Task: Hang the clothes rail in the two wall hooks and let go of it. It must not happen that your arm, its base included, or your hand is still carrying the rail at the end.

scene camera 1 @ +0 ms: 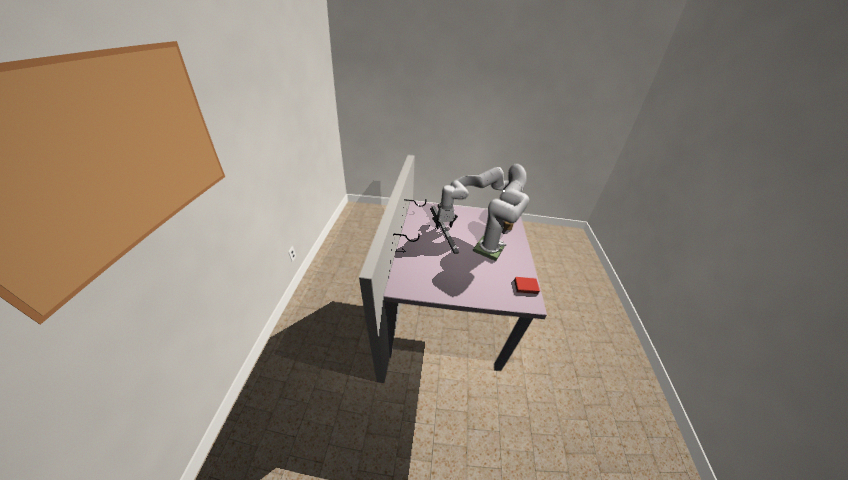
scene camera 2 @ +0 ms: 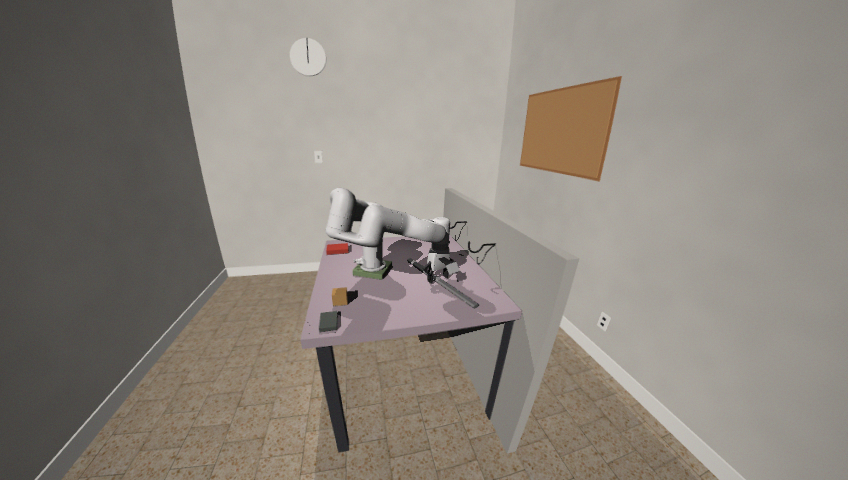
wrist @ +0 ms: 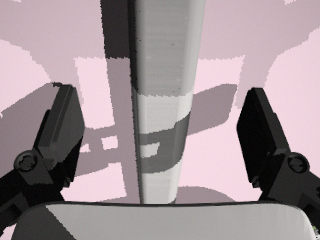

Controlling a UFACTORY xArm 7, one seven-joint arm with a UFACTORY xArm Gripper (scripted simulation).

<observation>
I see my gripper, a clothes rail and a grey upright panel.
My gripper shows as well in the wrist view.
</observation>
